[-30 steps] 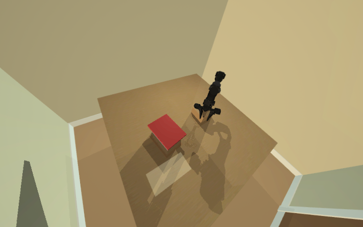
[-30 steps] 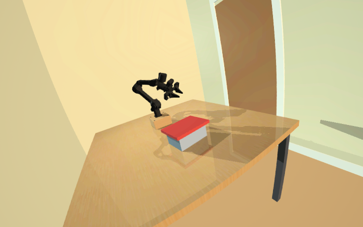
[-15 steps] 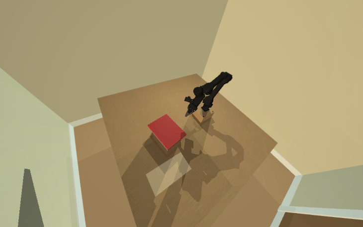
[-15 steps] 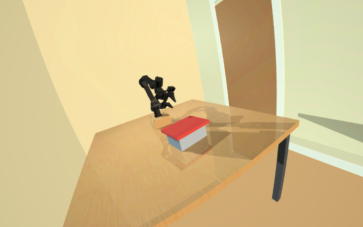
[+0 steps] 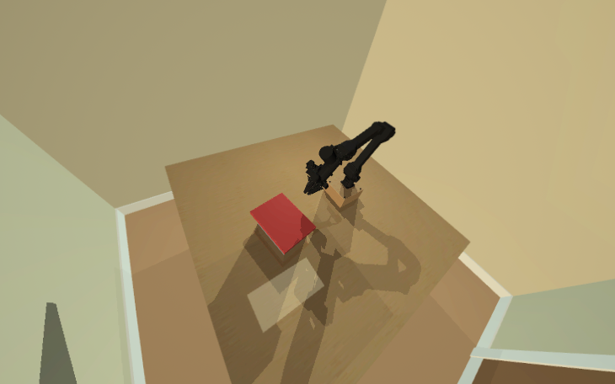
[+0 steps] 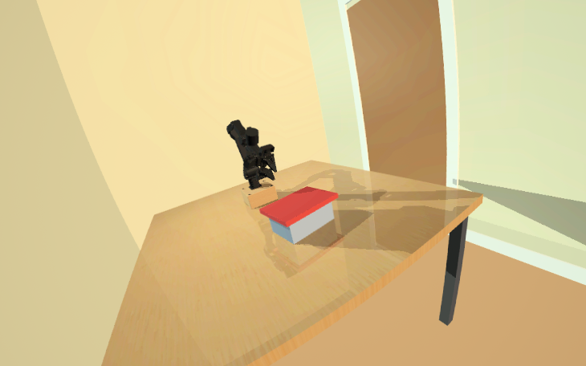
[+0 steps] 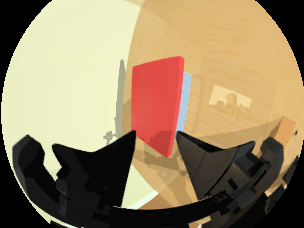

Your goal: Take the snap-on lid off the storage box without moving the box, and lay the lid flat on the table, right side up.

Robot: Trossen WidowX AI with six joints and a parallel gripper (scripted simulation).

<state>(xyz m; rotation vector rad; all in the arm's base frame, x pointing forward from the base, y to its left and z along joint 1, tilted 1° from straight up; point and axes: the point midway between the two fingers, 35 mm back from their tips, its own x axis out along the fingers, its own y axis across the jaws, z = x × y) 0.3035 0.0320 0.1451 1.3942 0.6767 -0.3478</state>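
The red lid lies 12 cm ahead of my gripper tip, 10 cm below it and 3 cm to the left of it. Also, from my gripper tip: grey storage box 14 cm below, 12 cm ahead, 3 cm to the left.
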